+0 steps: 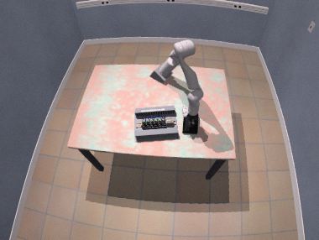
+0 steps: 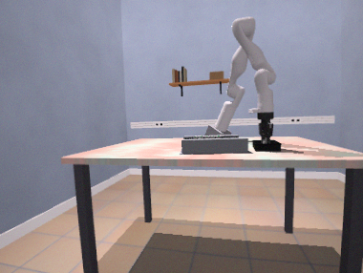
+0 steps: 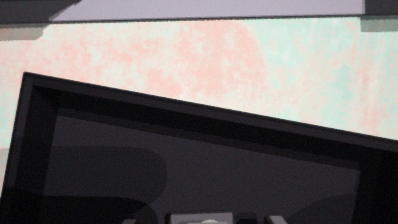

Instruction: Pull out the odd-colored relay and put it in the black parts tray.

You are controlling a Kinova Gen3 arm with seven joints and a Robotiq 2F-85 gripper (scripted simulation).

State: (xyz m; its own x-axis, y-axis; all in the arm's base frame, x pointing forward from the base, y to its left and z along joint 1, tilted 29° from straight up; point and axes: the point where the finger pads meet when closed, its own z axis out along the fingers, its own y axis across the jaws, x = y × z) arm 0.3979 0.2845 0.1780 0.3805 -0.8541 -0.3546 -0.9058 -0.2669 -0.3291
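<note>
My gripper is now 20 mm above the black parts tray. The rest, counted from my hand: grey relay panel 80 mm ahead, 250 mm to the right.
</note>
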